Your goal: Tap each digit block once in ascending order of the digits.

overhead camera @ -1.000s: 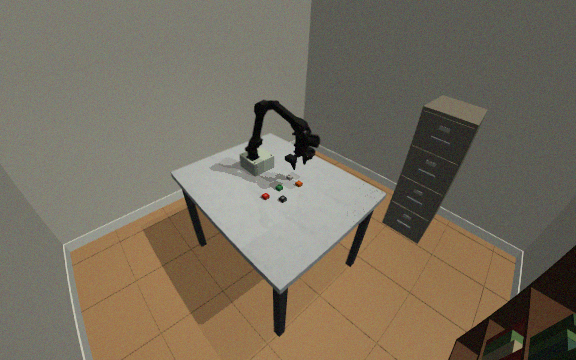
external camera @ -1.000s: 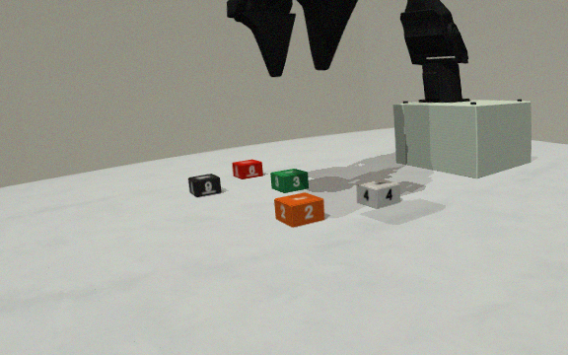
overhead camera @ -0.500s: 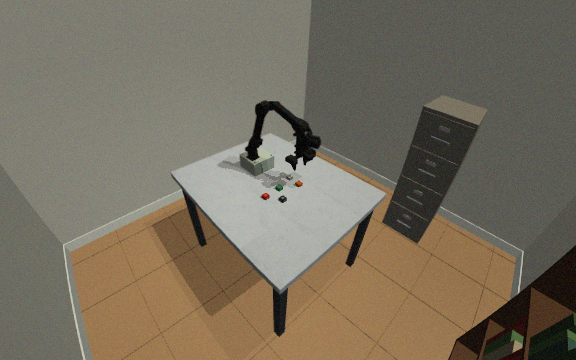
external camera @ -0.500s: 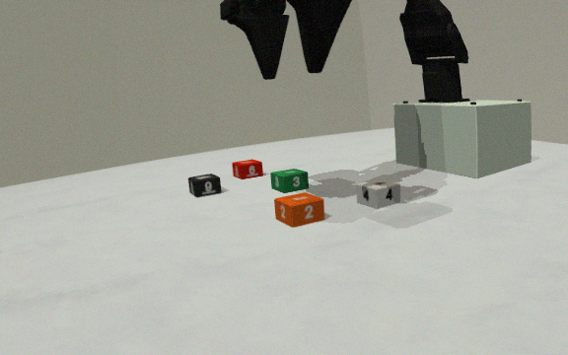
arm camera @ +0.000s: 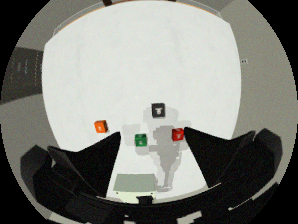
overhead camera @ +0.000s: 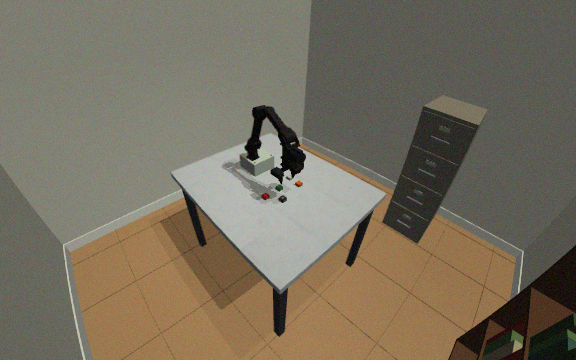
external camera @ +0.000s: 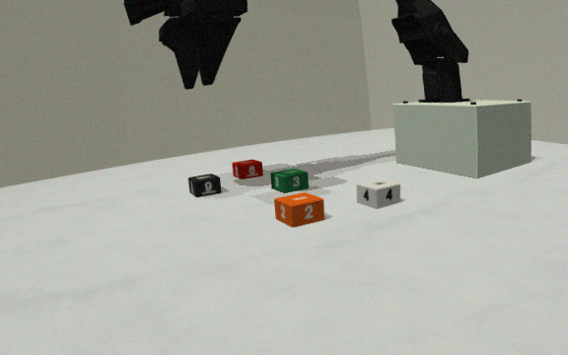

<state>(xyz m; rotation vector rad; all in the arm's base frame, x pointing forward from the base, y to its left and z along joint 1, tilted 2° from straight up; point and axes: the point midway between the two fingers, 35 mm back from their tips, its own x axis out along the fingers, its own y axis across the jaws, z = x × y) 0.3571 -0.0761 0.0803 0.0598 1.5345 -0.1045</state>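
My gripper tip is now 30 mm past the orange block, 150 mm to the right of it and 120 mm above it. Round my gripper tip: red block 90 mm behind, 70 mm to the right, 120 mm below; then black block 10 mm behind, 20 mm to the right, 120 mm below; then green block 90 mm behind, 40 mm to the left, 120 mm below.
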